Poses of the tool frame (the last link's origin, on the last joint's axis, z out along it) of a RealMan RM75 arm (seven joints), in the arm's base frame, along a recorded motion.
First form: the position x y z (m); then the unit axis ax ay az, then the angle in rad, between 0 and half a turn.
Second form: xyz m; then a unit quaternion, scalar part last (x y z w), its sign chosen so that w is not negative. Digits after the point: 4 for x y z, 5 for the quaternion.
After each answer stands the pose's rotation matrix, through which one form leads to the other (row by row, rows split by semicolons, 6 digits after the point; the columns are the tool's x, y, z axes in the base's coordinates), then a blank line. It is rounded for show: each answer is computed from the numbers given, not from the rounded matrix.
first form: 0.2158, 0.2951, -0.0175, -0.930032, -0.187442, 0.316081, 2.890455
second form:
0.2158, 0.2951, -0.0175, -0.92271, -0.18597, 0.31359, 0.12524
0.734153 0.264637 -0.625289; 0.421733 -0.899464 0.114483; -0.532128 -0.347753 -0.771950

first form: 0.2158, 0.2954, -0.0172, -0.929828, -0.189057, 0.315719, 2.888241
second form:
0.2158, 0.2954, -0.0172, -0.92238, -0.18754, 0.31319, 0.12634
0.733481 0.266834 -0.625144; 0.425104 -0.897734 0.115589; -0.530370 -0.350534 -0.771903

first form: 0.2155, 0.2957, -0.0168, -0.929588, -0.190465, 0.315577, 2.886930
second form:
0.2155, 0.2957, -0.0168, -0.92206, -0.18892, 0.31302, 0.12699
0.732650 0.268898 -0.625234; 0.427898 -0.896364 0.115907; -0.529270 -0.352455 -0.771782

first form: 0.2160, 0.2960, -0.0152, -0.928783, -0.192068, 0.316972, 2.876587
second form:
0.2160, 0.2960, -0.0152, -0.92064, -0.19038, 0.31419, 0.13212
0.730072 0.267532 -0.628825; 0.433572 -0.892599 0.123627; -0.528214 -0.362897 -0.767656

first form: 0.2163, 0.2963, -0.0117, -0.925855, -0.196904, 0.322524, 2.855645
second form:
0.2163, 0.2963, -0.0117, -0.91641, -0.19489, 0.31923, 0.14249
0.720212 0.266233 -0.640636; 0.448180 -0.883427 0.136719; -0.529555 -0.385587 -0.755575

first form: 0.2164, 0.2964, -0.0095, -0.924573, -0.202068, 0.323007, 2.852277
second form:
0.2164, 0.2964, -0.0095, -0.91492, -0.19996, 0.31963, 0.14415
0.715703 0.273736 -0.642524; 0.458041 -0.878473 0.135951; -0.527226 -0.391603 -0.754109

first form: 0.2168, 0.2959, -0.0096, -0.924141, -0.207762, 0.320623, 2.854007
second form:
0.2168, 0.2959, -0.0096, -0.91460, -0.20562, 0.31731, 0.14330
0.714066 0.285176 -0.639362; 0.467058 -0.874374 0.131631; -0.521503 -0.392612 -0.757555

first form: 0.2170, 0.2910, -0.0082, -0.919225, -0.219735, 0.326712, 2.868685
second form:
0.2170, 0.2910, -0.0082, -0.91068, -0.21769, 0.32368, 0.13603
0.695688 0.308437 -0.648756; 0.484557 -0.868211 0.106838; -0.530304 -0.388685 -0.753460

